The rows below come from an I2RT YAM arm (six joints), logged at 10 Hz.
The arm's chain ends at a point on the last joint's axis. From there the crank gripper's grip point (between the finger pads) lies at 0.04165 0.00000 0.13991 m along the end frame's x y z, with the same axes.
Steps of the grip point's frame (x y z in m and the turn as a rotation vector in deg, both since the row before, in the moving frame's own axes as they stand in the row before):
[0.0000 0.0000 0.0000 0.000 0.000 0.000]
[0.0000 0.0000 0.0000 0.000 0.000 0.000]
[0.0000 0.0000 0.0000 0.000 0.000 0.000]
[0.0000 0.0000 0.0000 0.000 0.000 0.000]
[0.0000 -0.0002 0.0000 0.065 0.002 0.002]
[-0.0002 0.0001 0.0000 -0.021 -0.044 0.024]
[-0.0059 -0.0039 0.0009 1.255 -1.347 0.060]
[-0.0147 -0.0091 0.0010 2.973 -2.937 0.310]
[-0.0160 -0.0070 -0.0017 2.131 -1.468 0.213]
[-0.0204 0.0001 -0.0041 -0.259 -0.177 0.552]
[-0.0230 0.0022 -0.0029 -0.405 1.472 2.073]
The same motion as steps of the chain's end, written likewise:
[0.0000 0.0000 0.0000 0.000 0.000 0.000]
[0.0000 0.0000 0.0000 0.000 0.000 0.000]
[0.0000 0.0000 0.0000 0.000 0.000 0.000]
[0.0000 0.0000 0.0000 0.000 0.000 0.000]
[0.0000 0.0000 0.0000 0.065 0.002 0.002]
[-0.0001 0.0000 0.0000 -0.021 -0.044 0.024]
[-0.0026 -0.0009 0.0000 1.255 -1.347 0.060]
[-0.0075 -0.0020 -0.0008 2.973 -2.937 0.310]
[-0.0124 -0.0019 -0.0026 2.131 -1.468 0.213]
[-0.0200 -0.0009 -0.0042 -0.259 -0.177 0.552]
[-0.0265 -0.0004 -0.0018 -0.405 1.472 2.073]

